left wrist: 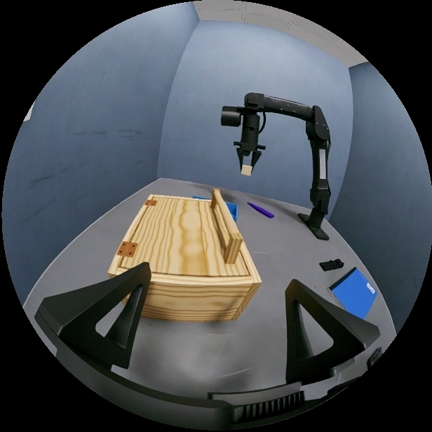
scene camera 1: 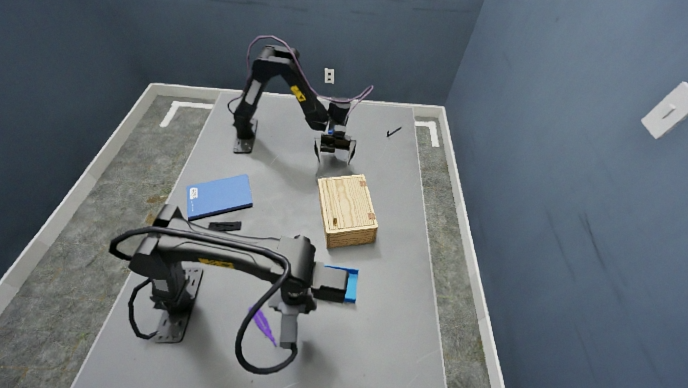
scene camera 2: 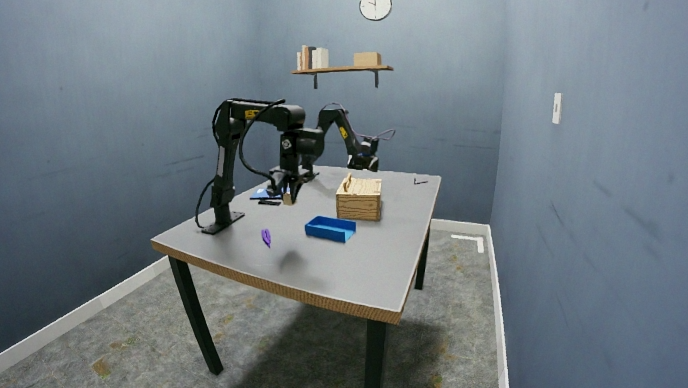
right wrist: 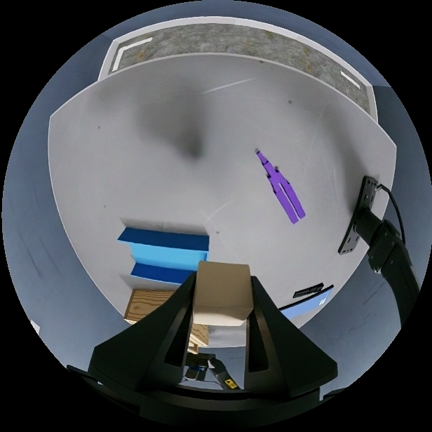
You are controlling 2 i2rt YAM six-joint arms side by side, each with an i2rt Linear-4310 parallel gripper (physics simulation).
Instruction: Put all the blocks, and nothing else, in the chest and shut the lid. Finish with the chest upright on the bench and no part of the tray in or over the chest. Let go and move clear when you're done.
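Frame: origin at the left arm's base, x back, y right, z up, level; metres.
Seen in the pictures: left gripper, fingertip midpoint: [scene camera 1: 333, 162] [scene camera 2: 358, 167]; right gripper, fingertip midpoint: [scene camera 1: 293, 306] [scene camera 2: 288, 201]; left arm's base at its link origin: [scene camera 1: 246, 135] [scene camera 2: 307, 177]; right arm's base at its link origin: [scene camera 1: 181, 303] [scene camera 2: 224, 223].
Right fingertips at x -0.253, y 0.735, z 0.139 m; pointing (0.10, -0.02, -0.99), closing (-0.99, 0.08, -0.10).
Note:
Pixels of each thing's top centre, then the offset from my right fingertips to it.
- beige block at its top centre: [scene camera 2: 289, 193] dy -0.007, dx -0.002, dz +0.024 m
- blue tray at its top centre: [scene camera 1: 332, 280] [scene camera 2: 330, 223] dy -0.100, dx -0.096, dz -0.102 m
- purple tool at its top centre: [scene camera 1: 263, 324] [scene camera 2: 266, 237] dy +0.008, dx +0.090, dz -0.129 m
- blue book at its top centre: [scene camera 1: 219, 195] [scene camera 2: 274, 192] dy -0.423, dx +0.296, dz -0.131 m
- black object at its top centre: [scene camera 1: 224, 224] [scene camera 2: 269, 200] dy -0.300, dx +0.253, dz -0.122 m
- small black item at its top centre: [scene camera 1: 395, 126] [scene camera 2: 421, 177] dy -0.770, dx -0.370, dz -0.107 m
The wooden chest [scene camera 1: 346, 205] [scene camera 2: 358, 206] [left wrist: 190, 240] [right wrist: 150, 304] stands upright on the bench with its lid shut; its inside is hidden. A bar handle [left wrist: 226, 227] stands on the lid. My left gripper [scene camera 1: 335, 159] [left wrist: 221, 281] is open, above the bench just beyond the chest's far end in scene camera 1. My right gripper [scene camera 2: 290, 199] [left wrist: 245, 171] [right wrist: 223, 280] is shut on a beige block [scene camera 2: 288, 198] [left wrist: 246, 170] [right wrist: 223, 292], held high above the bench. The blue tray [scene camera 1: 352, 286] [scene camera 2: 327, 230] [right wrist: 170, 256] lies beside the chest, apart from it.
A purple tool [scene camera 1: 262, 326] [scene camera 2: 266, 237] [left wrist: 260, 210] [right wrist: 282, 190] lies near the right arm's base. A blue book [scene camera 1: 220, 196] [left wrist: 355, 291] and a black object [scene camera 1: 225, 226] [left wrist: 331, 264] lie at the picture's left in scene camera 1. A small black item [scene camera 1: 394, 132] [scene camera 2: 420, 182] lies near the far right corner.

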